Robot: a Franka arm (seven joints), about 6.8 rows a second.
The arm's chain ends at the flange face. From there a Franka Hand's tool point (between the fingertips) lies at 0.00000 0.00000 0.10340 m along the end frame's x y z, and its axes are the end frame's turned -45 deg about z.
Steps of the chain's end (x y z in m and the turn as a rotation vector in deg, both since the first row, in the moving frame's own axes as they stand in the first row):
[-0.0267, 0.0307, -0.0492, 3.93, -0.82, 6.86]
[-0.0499, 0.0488, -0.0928, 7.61, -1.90, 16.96]
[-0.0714, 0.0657, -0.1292, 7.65, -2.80, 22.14]
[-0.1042, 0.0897, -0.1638, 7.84, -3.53, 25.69]
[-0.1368, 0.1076, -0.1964, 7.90, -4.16, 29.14]
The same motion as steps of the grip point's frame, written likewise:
[-0.0363, -0.0030, -0.0495, 3.36, 2.20, 6.86]
[-0.0609, -0.0116, -0.0938, 6.72, 4.04, 16.96]
[-0.0884, -0.0158, -0.1302, 7.39, 3.43, 22.14]
[-0.1286, -0.0230, -0.1649, 8.04, 3.05, 25.69]
[-0.1644, -0.0341, -0.1976, 8.53, 2.64, 29.14]

